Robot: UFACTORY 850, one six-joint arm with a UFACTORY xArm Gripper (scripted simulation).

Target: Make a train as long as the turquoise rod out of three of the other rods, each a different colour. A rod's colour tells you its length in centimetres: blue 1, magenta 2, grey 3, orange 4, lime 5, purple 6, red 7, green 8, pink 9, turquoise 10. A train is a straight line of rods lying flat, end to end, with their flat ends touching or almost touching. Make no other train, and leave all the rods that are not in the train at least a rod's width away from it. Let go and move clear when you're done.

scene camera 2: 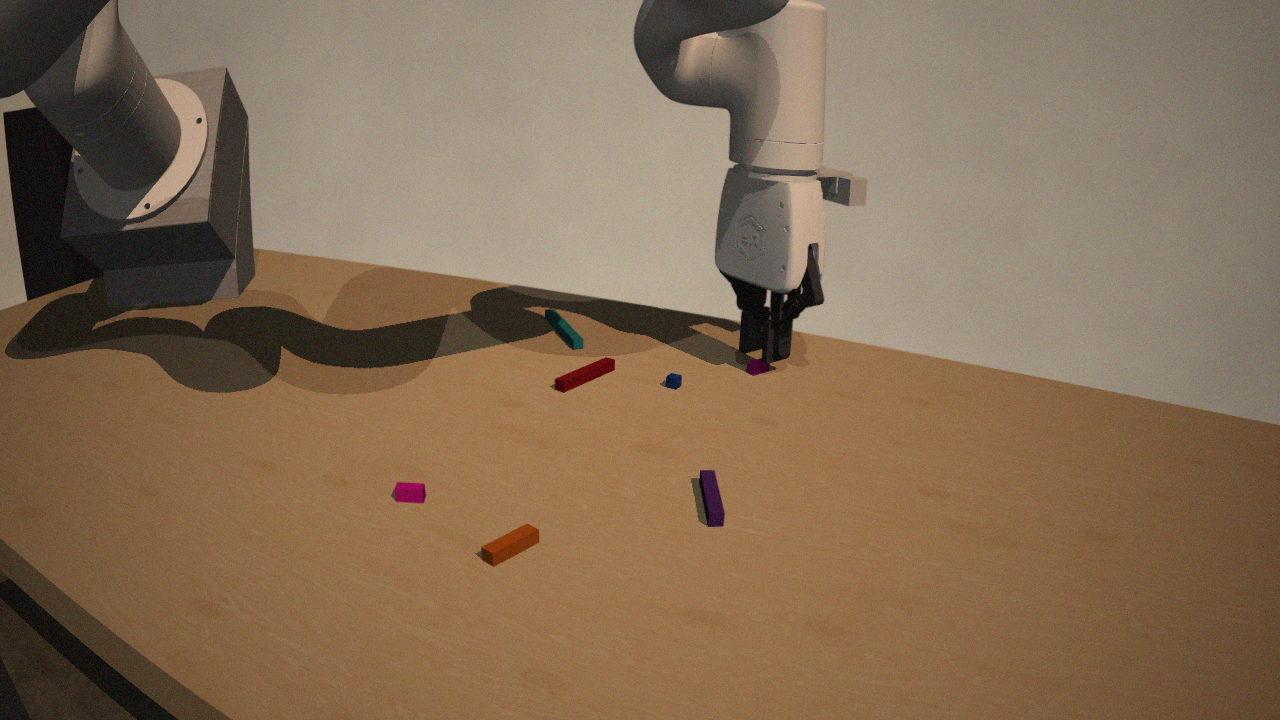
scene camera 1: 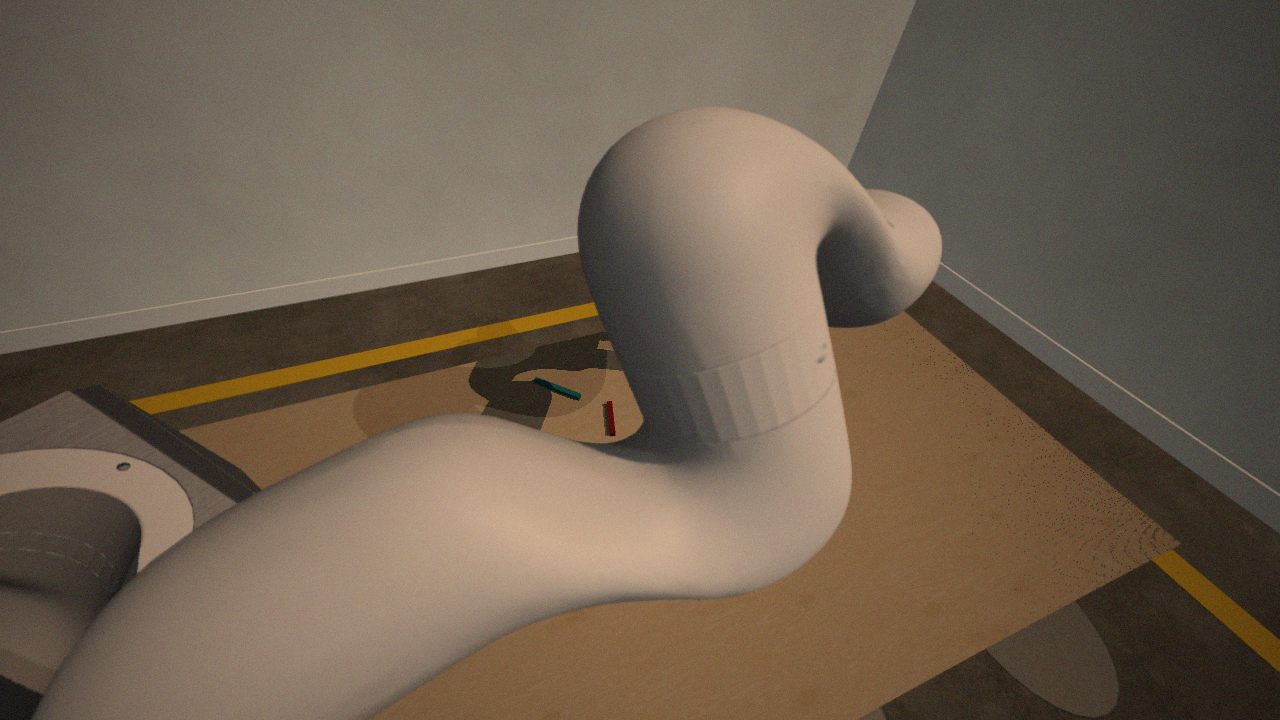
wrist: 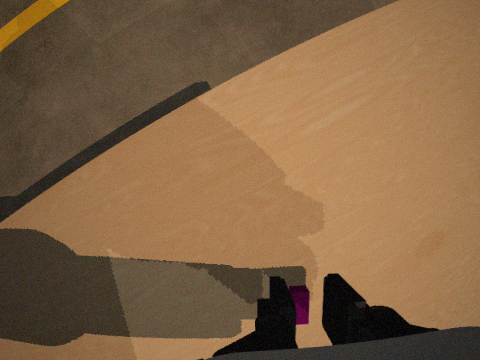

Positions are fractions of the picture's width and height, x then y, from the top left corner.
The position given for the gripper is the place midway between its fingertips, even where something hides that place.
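An orange rod is out of frame in the wrist view; scene camera 2 shows the rod (0.41,0.75). Gripper visible in scene camera 2 (0.60,0.49) and in the wrist view (0.63,0.83).
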